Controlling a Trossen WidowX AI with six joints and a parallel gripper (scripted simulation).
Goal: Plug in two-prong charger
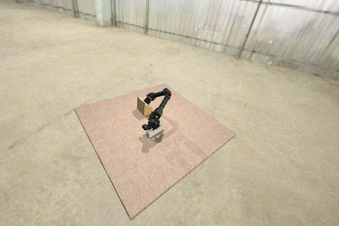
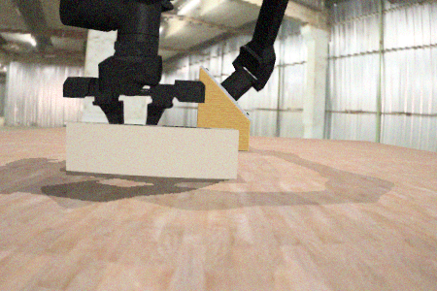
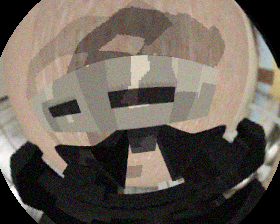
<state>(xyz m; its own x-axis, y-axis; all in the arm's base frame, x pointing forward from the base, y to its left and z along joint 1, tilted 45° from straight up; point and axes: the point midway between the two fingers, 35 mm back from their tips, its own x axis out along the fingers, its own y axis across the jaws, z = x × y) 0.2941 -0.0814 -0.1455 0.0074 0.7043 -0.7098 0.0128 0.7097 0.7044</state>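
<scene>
Now: the charger 20 mm ahead of my gripper tip and 10 mm above it.
</scene>
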